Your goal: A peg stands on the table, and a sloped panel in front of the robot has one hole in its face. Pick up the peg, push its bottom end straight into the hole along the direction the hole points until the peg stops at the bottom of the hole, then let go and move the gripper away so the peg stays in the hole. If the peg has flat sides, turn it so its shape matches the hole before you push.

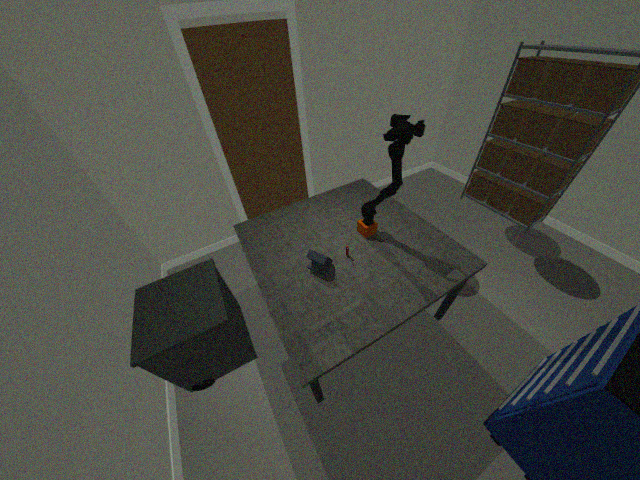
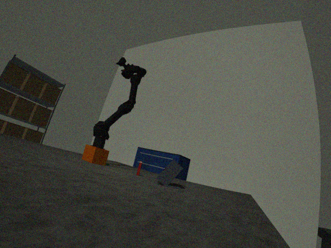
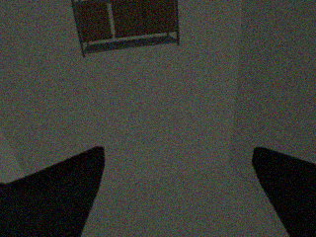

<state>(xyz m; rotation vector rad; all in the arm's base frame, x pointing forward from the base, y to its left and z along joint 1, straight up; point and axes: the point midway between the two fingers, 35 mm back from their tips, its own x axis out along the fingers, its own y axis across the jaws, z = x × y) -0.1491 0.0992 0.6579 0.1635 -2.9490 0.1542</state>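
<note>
My gripper tip is now 450 mm short of the red peg and 700 mm above it. From my gripper tip the other things lie so: sloped panel: 640 mm ahead, 30 mm to the right, 700 mm below.
</note>
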